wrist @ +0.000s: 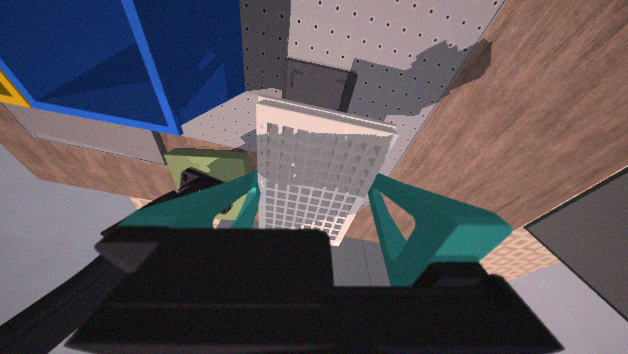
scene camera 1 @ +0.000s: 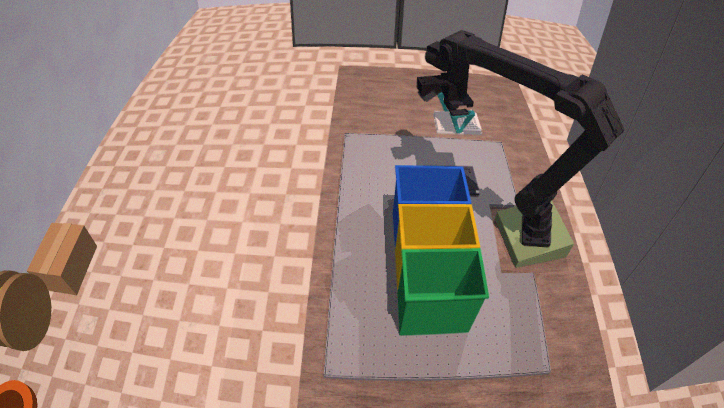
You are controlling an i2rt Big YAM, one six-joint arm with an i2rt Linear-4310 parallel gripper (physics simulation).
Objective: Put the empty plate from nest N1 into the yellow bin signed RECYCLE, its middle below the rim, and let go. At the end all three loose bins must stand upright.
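Places are measured from the arm's base along level axes (x ahead, y left, z up), in millimetres.
Pixels of known places: gripper, between the fingertips: [wrist: 314, 177] [scene camera 1: 453, 123]; arm's base, origin of its link: [scene camera 1: 536, 229].
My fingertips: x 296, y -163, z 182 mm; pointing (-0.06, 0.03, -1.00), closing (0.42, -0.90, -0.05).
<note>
Ahead of a thing's pixels: the offset from my fingertips to its top centre. Level surfaces: height alone.
My gripper [scene camera 1: 455, 115] [wrist: 314, 177] is shut on the white plate @[11 mm back, 2 mm right, 13 mm up] [scene camera 1: 444, 122] [wrist: 310, 162], a flat grid of small wells, with one teal finger on each side. It holds the plate in the air, above and behind the blue bin in the scene view. The dark nest @[24 mm back, 4 mm left, 204 mm down] [scene camera 1: 471, 178] [wrist: 317, 86] is on the perforated board beside the blue bin, with no plate in it. The yellow bin @[6 mm back, 341 mm left, 39 mm down] [scene camera 1: 436, 225] [wrist: 12, 92] stands upright between the blue bin @[27 mm ahead, 213 mm left, 39 mm down] [scene camera 1: 432, 184] [wrist: 150, 60] and the green bin @[39 mm back, 470 mm left, 39 mm down] [scene camera 1: 443, 314]. All three are upright. No sign is readable.
The arm stands on a green base block [scene camera 1: 557, 230] [wrist: 205, 162] to the right of the bins. The grey perforated board @[219 mm down] [scene camera 1: 359, 172] [wrist: 345, 30] lies on the wooden top @[232 mm down] [scene camera 1: 374, 96] [wrist: 540, 90]. The blue bin's rim lies between the held plate and the yellow bin.
</note>
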